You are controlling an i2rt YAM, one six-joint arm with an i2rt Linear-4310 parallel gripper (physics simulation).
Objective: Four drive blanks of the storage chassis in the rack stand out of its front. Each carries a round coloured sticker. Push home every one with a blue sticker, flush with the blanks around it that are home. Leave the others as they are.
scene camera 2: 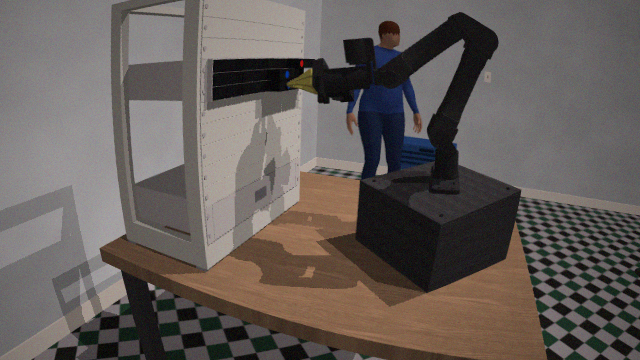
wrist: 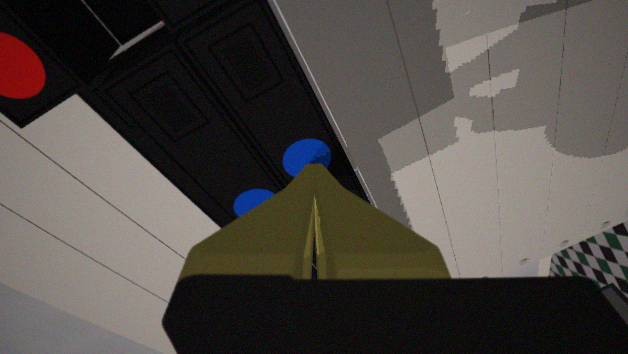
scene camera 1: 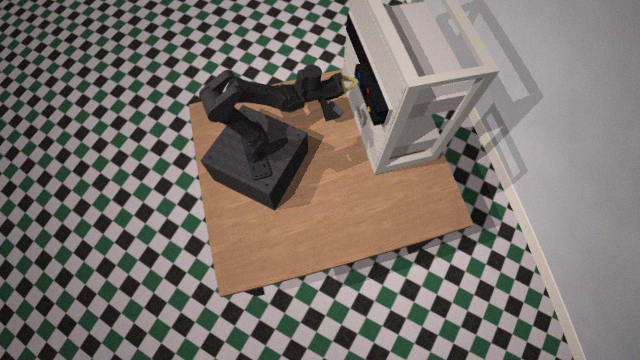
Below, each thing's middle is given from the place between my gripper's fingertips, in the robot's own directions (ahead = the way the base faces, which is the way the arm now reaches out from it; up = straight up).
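Labels:
Red-stickered blank point(wrist: 56, 56): 6 cm above my hand, 5 cm ahead of it and 13 cm to the right of it.

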